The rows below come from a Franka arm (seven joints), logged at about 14 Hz.
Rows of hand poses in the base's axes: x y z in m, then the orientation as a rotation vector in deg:
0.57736, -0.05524, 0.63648, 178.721, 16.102, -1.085
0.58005, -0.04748, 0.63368, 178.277, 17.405, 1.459
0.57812, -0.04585, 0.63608, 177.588, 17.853, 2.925
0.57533, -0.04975, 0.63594, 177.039, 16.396, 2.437
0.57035, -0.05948, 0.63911, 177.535, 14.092, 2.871
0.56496, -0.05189, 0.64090, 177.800, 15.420, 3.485
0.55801, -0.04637, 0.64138, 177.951, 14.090, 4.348
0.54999, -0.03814, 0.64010, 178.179, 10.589, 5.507
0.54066, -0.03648, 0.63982, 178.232, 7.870, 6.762
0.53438, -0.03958, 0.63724, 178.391, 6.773, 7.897
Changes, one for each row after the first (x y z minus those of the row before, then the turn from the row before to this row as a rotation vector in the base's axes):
0.00269, 0.00776, -0.00280, -0.166, -1.644, 0.865
-0.00193, 0.00163, 0.00240, -0.532, -0.998, 0.331
-0.00279, -0.00390, -0.00014, -0.705, 0.226, -0.914
-0.00498, -0.00973, 0.00317, 0.350, -0.274, -1.495
-0.00539, 0.00759, 0.00179, 0.400, -0.346, 0.849
-0.00695, 0.00552, 0.00048, 0.124, -0.556, -0.850
-0.00802, 0.00823, -0.00128, 0.132, -0.764, -2.240
-0.00933, 0.00166, -0.00028, 0.058, -0.827, -1.734
-0.00628, -0.00310, -0.00258, 0.219, -0.725, -0.691

